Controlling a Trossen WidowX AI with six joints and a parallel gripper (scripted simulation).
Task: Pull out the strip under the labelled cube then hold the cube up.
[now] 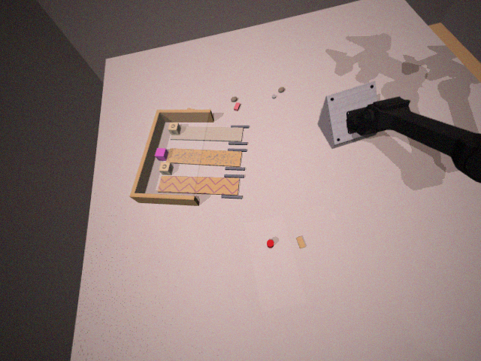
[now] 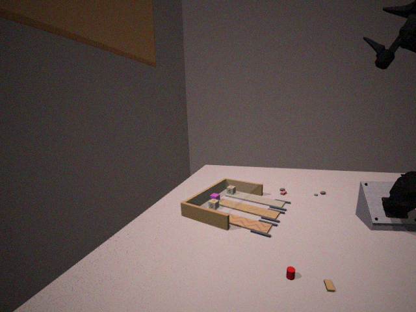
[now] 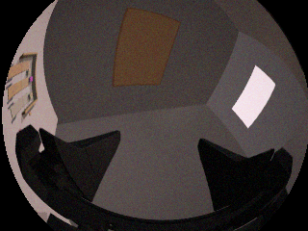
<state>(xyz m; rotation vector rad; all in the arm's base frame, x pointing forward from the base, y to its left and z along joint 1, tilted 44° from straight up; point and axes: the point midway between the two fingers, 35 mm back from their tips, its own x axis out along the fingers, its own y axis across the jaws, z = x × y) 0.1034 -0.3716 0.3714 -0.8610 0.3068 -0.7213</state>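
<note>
Right now the pink block is 220 mm ahead of my gripper tip, 200 mm to the right of it and 610 mm below it.
</note>
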